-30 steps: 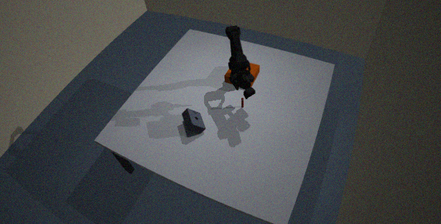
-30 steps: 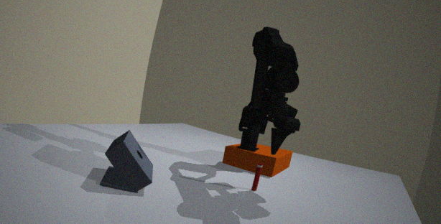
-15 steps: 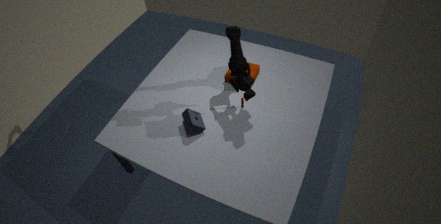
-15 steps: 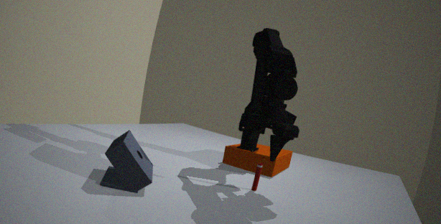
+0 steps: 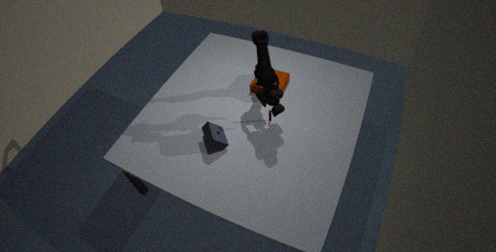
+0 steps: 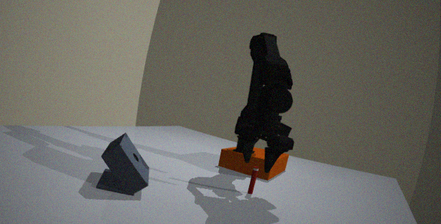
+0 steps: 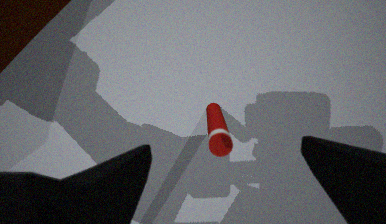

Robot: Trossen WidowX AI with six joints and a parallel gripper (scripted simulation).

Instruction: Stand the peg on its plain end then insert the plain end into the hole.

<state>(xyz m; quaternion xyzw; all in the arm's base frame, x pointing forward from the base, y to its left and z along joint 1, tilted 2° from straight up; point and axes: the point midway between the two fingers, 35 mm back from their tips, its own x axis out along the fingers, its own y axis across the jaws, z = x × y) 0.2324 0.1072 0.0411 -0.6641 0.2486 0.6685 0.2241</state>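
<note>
Now: gripper tip 2 cm above the red peg. Also, from my gripper tip: sloped panel 22 cm ahead, 25 cm to the right, 2 cm below.
</note>
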